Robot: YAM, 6 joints.
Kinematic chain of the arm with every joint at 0, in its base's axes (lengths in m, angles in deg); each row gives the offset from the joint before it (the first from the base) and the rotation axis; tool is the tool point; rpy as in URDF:
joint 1: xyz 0 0 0.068 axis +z
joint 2: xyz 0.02 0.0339 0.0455 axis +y
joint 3: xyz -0.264 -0.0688 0 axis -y
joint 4: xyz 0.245 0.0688 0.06 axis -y
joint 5: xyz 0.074 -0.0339 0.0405 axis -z
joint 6: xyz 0.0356 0 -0.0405 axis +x
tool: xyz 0 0 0 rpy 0 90 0
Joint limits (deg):
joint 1: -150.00..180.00
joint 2: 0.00..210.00
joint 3: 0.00..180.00
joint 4: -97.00..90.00
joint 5: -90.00..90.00
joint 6: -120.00..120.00
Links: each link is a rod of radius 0.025 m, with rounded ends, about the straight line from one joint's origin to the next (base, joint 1, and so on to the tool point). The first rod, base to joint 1, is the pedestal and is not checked.
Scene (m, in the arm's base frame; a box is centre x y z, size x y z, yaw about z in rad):
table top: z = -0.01
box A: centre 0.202 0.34 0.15 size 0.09 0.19 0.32 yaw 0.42
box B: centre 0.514 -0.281 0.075 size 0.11 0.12 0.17 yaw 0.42
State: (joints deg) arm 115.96 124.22 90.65 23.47 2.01 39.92
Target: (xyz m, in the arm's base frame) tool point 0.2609 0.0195 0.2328
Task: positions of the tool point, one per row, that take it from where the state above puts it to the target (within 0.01 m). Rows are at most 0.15 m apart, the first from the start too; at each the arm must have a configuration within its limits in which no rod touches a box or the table.
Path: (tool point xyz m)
1: -0.1527 0.4484 0.3454
2: -0.0811 0.3966 0.4505
3: -0.0201 0.3105 0.5353
4: 0.0206 0.1982 0.5938
5: 0.0349 0.0707 0.6220
6: 0.0692 0.1265 0.5787
7: 0.1229 0.1573 0.5221
8: 0.1823 0.1574 0.4554
9: 0.2324 0.1284 0.3822
10: 0.2610 0.0782 0.3066
11: 0.2609 0.0195 0.2328

